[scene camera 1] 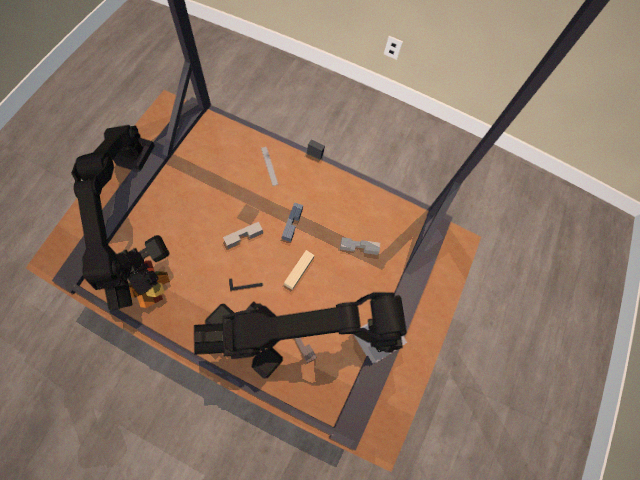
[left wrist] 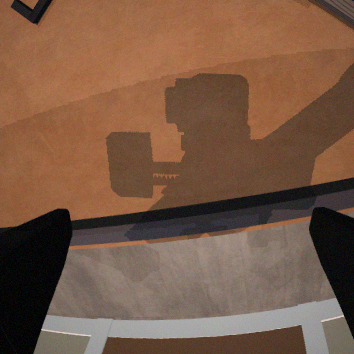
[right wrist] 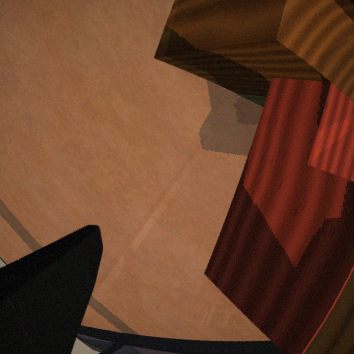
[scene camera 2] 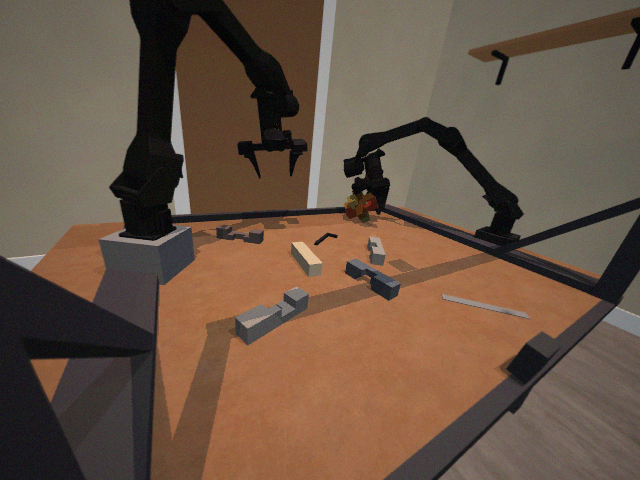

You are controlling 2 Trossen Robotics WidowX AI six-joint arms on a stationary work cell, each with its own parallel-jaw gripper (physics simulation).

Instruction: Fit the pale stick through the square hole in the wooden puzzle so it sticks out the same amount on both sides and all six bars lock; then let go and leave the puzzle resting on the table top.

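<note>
The pale stick [scene camera 1: 298,270] [scene camera 2: 306,257] lies flat near the middle of the table, apart from both grippers. The wooden puzzle [scene camera 1: 150,293] [scene camera 2: 360,207] [right wrist: 298,168], a cluster of red, brown and yellow bars, sits at the table's corner by the dark rail. My right gripper [scene camera 1: 136,272] [scene camera 2: 370,195] is open and hangs low right over the puzzle; one finger shows in the right wrist view, the other is hidden. My left gripper [scene camera 1: 243,338] [scene camera 2: 272,162] [left wrist: 194,222] is open and empty, high above the table's edge.
Grey notched blocks [scene camera 1: 243,234] [scene camera 1: 291,222] [scene camera 1: 360,246] [scene camera 2: 270,312] lie around the stick. A black L-shaped piece [scene camera 1: 244,284] [scene camera 2: 324,237] [left wrist: 29,8], a flat grey strip [scene camera 1: 269,166] [scene camera 2: 485,306] and a dark cube [scene camera 1: 315,150] [scene camera 2: 532,356] also lie there. Dark frame rails border the table.
</note>
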